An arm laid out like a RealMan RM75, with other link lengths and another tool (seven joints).
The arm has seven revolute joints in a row. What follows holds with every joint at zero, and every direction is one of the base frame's. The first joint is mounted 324.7 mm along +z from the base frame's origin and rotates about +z. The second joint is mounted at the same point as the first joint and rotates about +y. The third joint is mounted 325.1 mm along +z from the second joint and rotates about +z. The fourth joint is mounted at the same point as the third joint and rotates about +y. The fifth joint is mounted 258.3 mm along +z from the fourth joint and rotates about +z. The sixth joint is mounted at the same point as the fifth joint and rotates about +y. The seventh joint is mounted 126.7 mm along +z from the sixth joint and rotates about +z. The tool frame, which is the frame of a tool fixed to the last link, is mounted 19 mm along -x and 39 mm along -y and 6 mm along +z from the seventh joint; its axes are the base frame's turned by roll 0, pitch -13.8 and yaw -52.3 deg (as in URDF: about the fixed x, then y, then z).
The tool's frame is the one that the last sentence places.
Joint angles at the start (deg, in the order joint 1, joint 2, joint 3, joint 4, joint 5, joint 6, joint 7):
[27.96, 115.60, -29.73, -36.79, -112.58, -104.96, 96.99]
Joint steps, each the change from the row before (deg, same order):
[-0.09, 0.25, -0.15, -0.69, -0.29, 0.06, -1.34]
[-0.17, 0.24, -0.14, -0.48, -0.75, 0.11, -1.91]
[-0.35, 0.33, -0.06, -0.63, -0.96, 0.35, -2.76]
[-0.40, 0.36, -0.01, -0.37, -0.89, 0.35, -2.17]
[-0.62, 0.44, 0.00, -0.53, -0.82, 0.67, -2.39]
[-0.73, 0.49, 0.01, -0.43, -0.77, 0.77, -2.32]
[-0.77, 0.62, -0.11, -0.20, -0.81, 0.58, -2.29]
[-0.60, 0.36, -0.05, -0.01, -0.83, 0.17, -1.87]
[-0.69, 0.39, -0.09, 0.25, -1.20, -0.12, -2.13]
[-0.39, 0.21, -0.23, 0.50, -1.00, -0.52, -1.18]
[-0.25, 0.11, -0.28, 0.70, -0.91, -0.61, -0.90]
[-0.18, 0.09, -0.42, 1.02, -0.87, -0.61, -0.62]
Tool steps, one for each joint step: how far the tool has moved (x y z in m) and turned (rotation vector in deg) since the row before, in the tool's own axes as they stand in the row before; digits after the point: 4 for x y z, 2 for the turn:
[-0.0013, -0.0002, 0.0010, -0.63, 0.40, -1.57]
[0.0000, 0.0014, 0.0006, -0.94, 0.68, -1.71]
[0.0003, 0.0022, -0.0004, -0.98, 1.04, -2.47]
[0.0013, 0.0037, -0.0003, -0.72, 0.85, -1.65]
[0.0016, 0.0045, -0.0016, -0.46, 1.17, -1.88]
[0.0021, 0.0058, -0.0017, -0.32, 1.19, -1.65]
[0.0024, 0.0081, 0.0002, -0.54, 0.83, -1.27]
[0.0015, 0.0070, -0.0002, -0.72, 0.51, -0.90]
[0.0017, 0.0099, 0.0007, -1.17, 0.26, -0.66]
[0.0010, 0.0082, 0.0023, -1.23, -0.37, 0.14]
[0.0010, 0.0074, 0.0029, -1.21, -0.62, 0.40]
[0.0015, 0.0080, 0.0043, -1.22, -0.88, 0.87]

